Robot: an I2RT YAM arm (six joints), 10 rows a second.
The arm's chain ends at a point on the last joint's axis. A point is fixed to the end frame.
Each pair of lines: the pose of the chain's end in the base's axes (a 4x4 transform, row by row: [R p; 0 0 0 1], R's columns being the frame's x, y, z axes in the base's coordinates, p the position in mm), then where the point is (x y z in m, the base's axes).
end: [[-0.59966 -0.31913 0.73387 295.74], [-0.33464 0.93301 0.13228 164.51], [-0.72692 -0.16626 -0.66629 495.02], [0 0 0 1]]
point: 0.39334 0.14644 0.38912
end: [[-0.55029 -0.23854 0.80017 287.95], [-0.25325 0.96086 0.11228 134.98], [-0.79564 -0.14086 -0.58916 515.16], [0 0 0 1]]
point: 0.39358 0.11526 0.41758
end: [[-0.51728 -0.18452 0.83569 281.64], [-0.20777 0.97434 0.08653 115.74], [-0.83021 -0.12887 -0.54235 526.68], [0 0 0 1]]
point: 0.39141 0.09313 0.43444
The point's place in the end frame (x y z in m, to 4 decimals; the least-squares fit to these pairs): 0.0245 -0.0304 0.1398
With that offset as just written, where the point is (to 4 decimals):
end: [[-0.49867 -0.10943 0.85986 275.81], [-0.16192 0.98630 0.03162 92.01], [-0.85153 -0.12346 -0.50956 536.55], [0 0 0 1]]
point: 0.3871 0.0625 0.4482
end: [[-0.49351 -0.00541 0.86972 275.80], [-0.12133 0.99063 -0.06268 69.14], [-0.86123 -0.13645 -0.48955 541.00], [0 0 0 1]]
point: 0.3855 0.0273 0.4556
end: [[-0.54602 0.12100 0.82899 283.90], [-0.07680 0.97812 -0.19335 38.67], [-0.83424 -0.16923 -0.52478 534.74], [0 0 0 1]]
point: 0.3827 -0.0200 0.4461
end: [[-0.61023 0.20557 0.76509 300.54], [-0.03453 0.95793 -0.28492 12.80], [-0.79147 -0.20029 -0.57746 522.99], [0 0 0 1]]
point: 0.3863 -0.0570 0.4290
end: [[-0.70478 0.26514 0.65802 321.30], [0.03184 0.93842 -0.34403 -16.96], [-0.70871 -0.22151 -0.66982 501.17], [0 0 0 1]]
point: 0.3880 -0.0928 0.3969
